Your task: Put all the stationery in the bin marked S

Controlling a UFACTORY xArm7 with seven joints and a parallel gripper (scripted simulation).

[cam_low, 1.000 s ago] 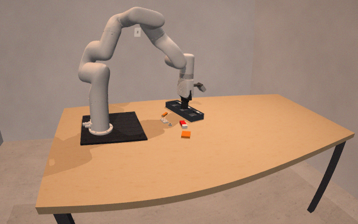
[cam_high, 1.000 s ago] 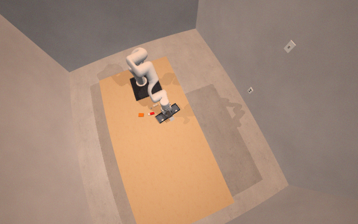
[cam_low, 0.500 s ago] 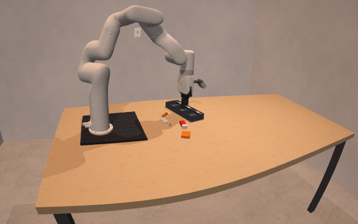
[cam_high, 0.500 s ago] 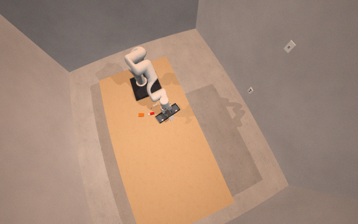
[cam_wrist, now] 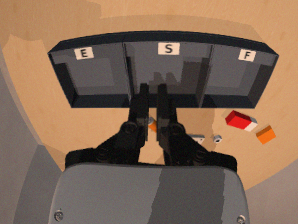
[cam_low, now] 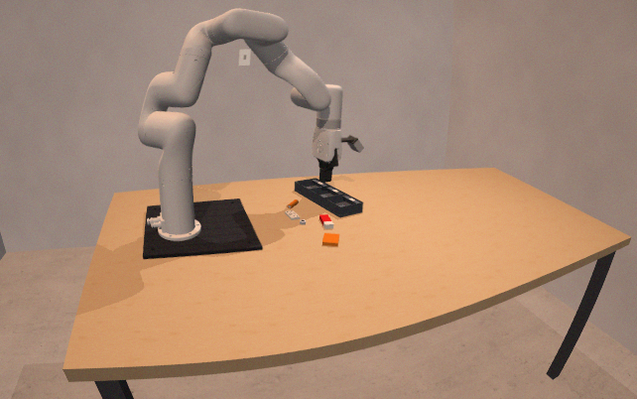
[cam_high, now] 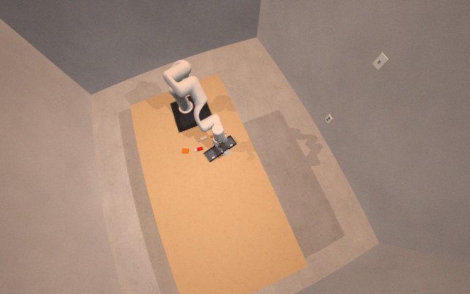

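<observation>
The eraser is 180 mm to the right of my hand, 70 mm below it and 70 mm behind it. From my hand the other things lie so: dark bin tray 70 mm below, 20 mm to the right; then white flat piece 140 mm behind, 100 mm to the right, 80 mm below; then orange stick 110 mm behind, 70 mm below, 30 mm to the right.
</observation>
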